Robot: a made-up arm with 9 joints. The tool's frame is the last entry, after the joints.
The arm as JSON. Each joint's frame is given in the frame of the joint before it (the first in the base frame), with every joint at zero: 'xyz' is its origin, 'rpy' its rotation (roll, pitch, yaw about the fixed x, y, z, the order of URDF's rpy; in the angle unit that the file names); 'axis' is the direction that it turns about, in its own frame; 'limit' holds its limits. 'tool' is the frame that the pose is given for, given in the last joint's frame.
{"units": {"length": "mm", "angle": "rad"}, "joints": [
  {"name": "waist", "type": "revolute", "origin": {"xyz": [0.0, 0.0, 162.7], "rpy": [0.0, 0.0, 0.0]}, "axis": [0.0, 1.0, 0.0], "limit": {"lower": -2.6, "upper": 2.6}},
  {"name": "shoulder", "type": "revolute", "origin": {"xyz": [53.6, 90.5, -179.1], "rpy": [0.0, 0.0, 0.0]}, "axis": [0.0, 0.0, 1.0], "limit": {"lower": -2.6, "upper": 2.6}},
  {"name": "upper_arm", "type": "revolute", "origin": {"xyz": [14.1, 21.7, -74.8], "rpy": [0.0, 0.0, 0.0]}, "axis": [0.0, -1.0, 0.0], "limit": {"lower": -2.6, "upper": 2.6}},
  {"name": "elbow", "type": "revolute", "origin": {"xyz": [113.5, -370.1, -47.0], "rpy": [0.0, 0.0, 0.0]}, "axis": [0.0, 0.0, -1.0], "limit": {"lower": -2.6, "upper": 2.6}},
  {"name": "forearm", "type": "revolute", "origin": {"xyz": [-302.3, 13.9, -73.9], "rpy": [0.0, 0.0, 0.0]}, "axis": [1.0, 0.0, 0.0], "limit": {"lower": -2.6, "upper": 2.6}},
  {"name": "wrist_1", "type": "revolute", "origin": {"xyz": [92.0, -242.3, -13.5], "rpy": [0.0, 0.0, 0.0]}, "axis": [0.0, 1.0, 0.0], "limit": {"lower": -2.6, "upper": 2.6}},
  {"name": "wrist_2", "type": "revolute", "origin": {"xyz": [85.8, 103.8, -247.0], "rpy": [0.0, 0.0, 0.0]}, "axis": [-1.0, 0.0, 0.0], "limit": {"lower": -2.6, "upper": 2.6}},
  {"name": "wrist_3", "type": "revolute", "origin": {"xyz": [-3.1, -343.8, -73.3], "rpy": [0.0, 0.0, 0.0]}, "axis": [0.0, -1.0, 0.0], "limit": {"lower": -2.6, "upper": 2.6}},
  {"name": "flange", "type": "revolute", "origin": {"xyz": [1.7, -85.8, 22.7], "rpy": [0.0, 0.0, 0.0]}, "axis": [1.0, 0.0, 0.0], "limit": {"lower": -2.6, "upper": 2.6}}
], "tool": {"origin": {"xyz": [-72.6, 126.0, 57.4], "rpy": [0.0, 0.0, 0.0]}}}
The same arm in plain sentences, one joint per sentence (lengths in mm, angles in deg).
The arm has nine revolute joints in a row. What follows holds with every joint at zero, and every direction is one of the base frame's.
The first joint is mounted 162.7 mm along +z from the base frame's origin and rotates about +y, from -148.97 to 148.97 deg.
The second joint is mounted 53.6 mm along +x and 90.5 mm along +y and 179.1 mm along -z from the first joint and rotates about +z, from -148.97 to 148.97 deg.
The third joint is mounted 14.1 mm along +x and 21.7 mm along +y and 74.8 mm along -z from the second joint and rotates about -y, from -148.97 to 148.97 deg.
The fourth joint is mounted 113.5 mm along +x and 370.1 mm along -y and 47 mm along -z from the third joint and rotates about -z, from -148.97 to 148.97 deg.
The fifth joint is mounted 302.3 mm along -x and 13.9 mm along +y and 73.9 mm along -z from the fourth joint and rotates about +x, from -148.97 to 148.97 deg.
The sixth joint is mounted 92 mm along +x and 242.3 mm along -y and 13.5 mm along -z from the fifth joint and rotates about +y, from -148.97 to 148.97 deg.
The seventh joint is mounted 85.8 mm along +x and 103.8 mm along +y and 247 mm along -z from the sixth joint and rotates about -x, from -148.97 to 148.97 deg.
The eighth joint is mounted 3.1 mm along -x and 343.8 mm along -y and 73.3 mm along -z from the seventh joint and rotates about -y, from -148.97 to 148.97 deg.
The ninth joint is mounted 1.7 mm along +x and 85.8 mm along -y and 22.7 mm along +z from the eighth joint and rotates about +x, from -148.97 to 148.97 deg.
The tool frame, which is the frame that the pose is given for, is mounted 72.6 mm along -x and 126 mm along +y and 57.4 mm along +z from the ninth joint; its axes are parallel to the base frame's.

